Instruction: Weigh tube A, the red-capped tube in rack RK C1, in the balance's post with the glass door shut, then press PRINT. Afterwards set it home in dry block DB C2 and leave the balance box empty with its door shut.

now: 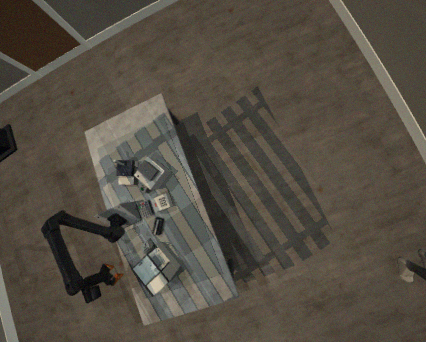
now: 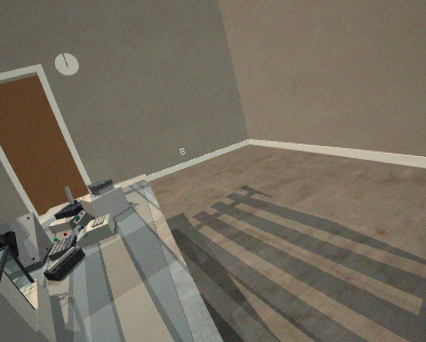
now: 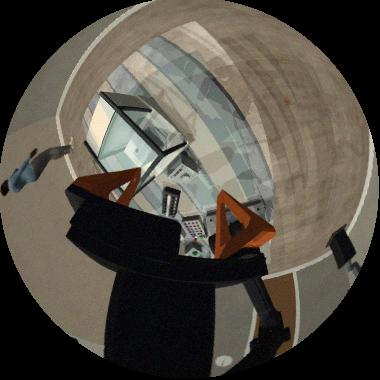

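Seen in the pictures: gripper, fingertip midpoint: [image 1: 118, 270] [image 3: 180, 182]; arm's base at its link origin: [image 1: 117, 219].
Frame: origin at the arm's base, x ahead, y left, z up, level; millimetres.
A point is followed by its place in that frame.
Note:
My gripper [image 1: 115, 272] @(x -7, y -334, z 167 mm) [image 3: 180, 182] @(x -7, y -334, z 167 mm) is open and empty, off the table's edge beside the balance. The balance [image 1: 148, 270] @(x 147, y -431, z 102 mm) [image 2: 16, 270] @(x 200, y -382, z 47 mm) [image 3: 125, 142] @(x 95, y -437, z 102 mm) is a glass-sided box with dark edges; I cannot tell whether its door is shut. A small red cap [image 2: 65, 234] @(x 218, y 19, z -57 mm) [image 3: 195, 239] @(x 213, y 24, z -54 mm) shows by a grey block with a grid of holes [image 1: 144, 208] @(x 194, y -15, z -84 mm) [image 2: 62, 246] @(x 205, y -48, z -79 mm) [image 3: 193, 226] @(x 195, y -44, z -77 mm); the tube body is hidden and the rack slot cannot be read. A pale block with dark marks [image 1: 162, 201] @(x 379, y -38, z -48 mm) [image 2: 99, 226] @(x 386, y -97, z -44 mm) [image 3: 183, 172] stands nearby; its labels are unreadable. The PRINT key cannot be made out.
A black rack [image 1: 158, 226] @(x 248, y -198, z -72 mm) [image 2: 65, 264] @(x 248, y -227, z -75 mm) [image 3: 171, 201] @(x 213, y -204, z -71 mm) lies between the balance and the grid block. A grey-white machine [image 1: 150, 173] @(x 447, y 167, z 84 mm) [image 2: 106, 200] @(x 436, y 106, z -5 mm) and a dark device [image 1: 125, 167] @(x 227, y 366, z -13 mm) [image 2: 68, 210] @(x 203, y 297, z -26 mm) stand farther along the table. The arm's base stands at a grey plate by the table's edge.

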